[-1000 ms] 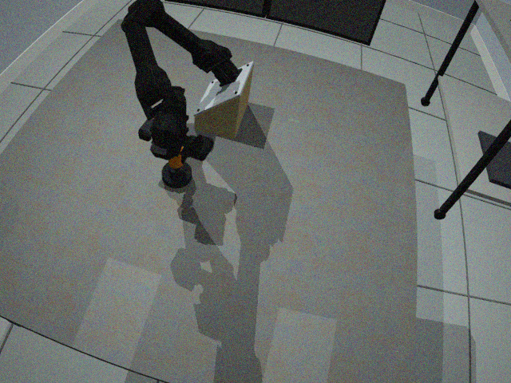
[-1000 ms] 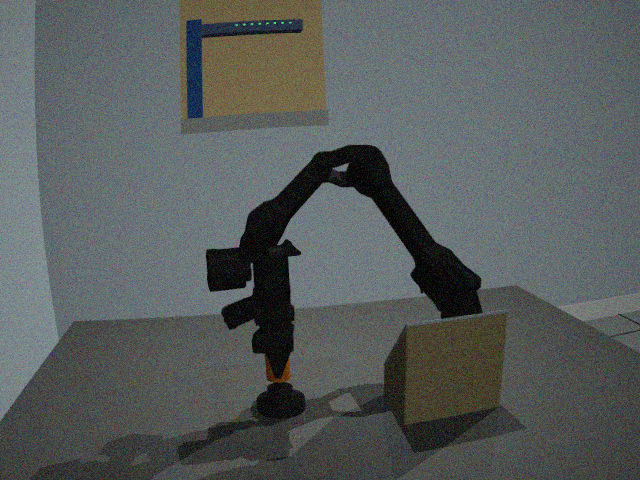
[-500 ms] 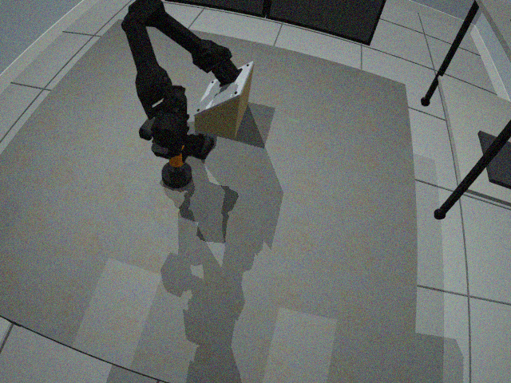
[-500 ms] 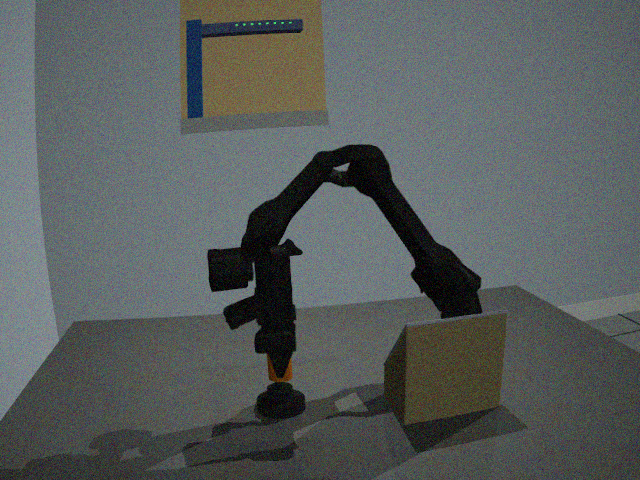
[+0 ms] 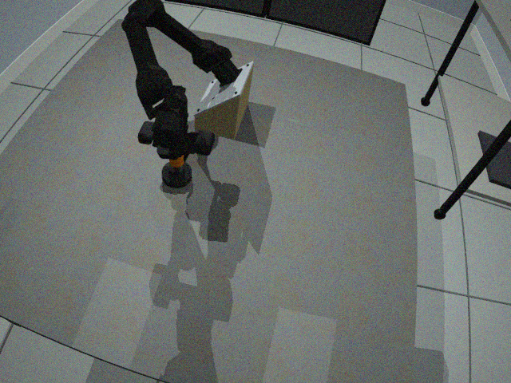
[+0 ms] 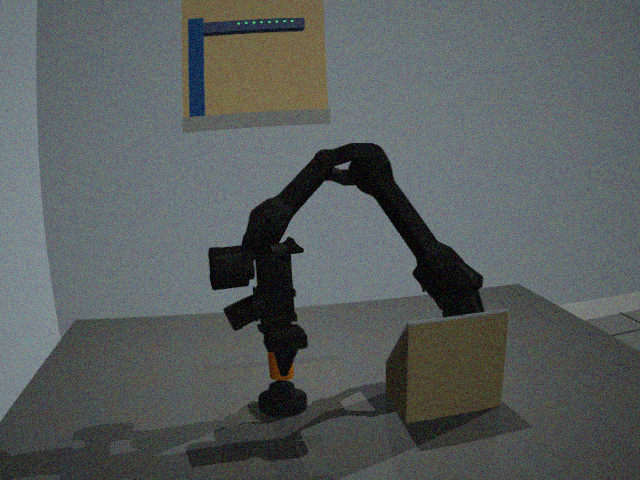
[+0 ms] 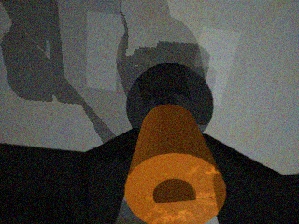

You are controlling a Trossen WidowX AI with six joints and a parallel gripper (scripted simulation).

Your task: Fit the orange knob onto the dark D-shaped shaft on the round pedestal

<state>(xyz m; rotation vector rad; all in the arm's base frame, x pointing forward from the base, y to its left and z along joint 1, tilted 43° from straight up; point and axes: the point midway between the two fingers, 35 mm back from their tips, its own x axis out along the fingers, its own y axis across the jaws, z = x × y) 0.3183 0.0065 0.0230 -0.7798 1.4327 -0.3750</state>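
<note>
Now: gripper tip 2 cm below the orange knob. Round my gripper tip: dark round pedestal (4 cm below).
</note>
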